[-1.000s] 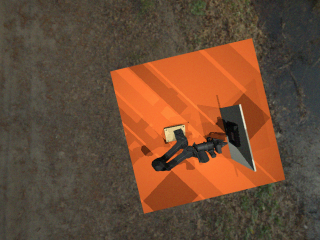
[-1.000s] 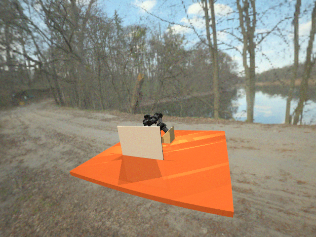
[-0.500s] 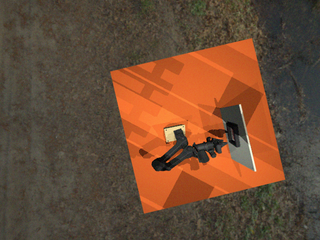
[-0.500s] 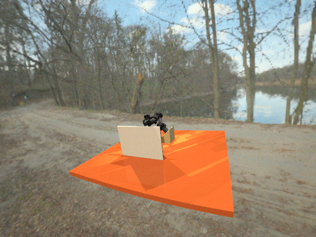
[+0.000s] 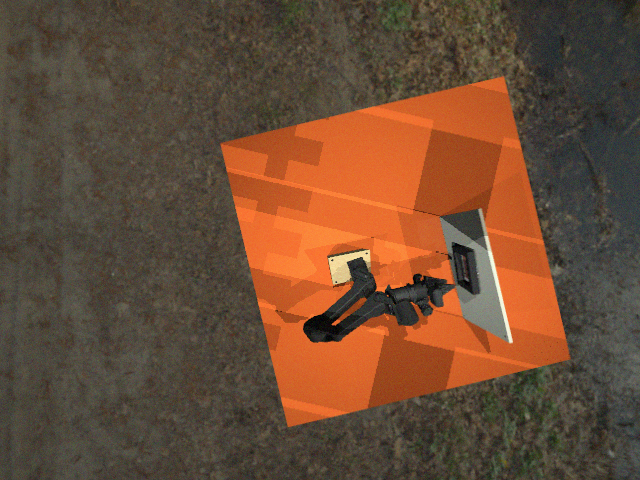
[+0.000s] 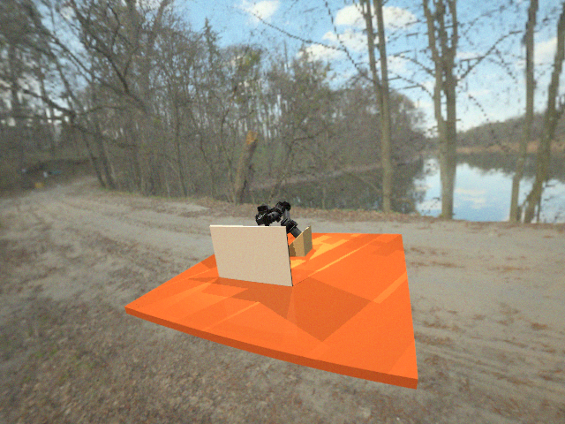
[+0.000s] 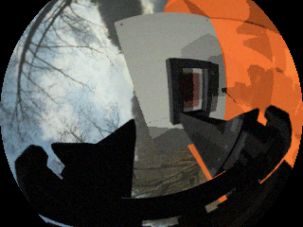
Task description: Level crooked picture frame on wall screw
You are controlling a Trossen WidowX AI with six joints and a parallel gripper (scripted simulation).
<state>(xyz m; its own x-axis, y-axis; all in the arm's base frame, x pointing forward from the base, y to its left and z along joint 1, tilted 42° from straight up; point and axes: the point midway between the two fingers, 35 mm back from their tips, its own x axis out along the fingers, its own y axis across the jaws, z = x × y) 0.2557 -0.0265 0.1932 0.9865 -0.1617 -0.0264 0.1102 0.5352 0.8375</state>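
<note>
Now: the picture frame 120 mm ahead of my gripper tip and 110 mm below it. From my gripper tip the other things lie so: wall panel (130 mm below, 130 mm ahead, 20 mm to the right).
</note>
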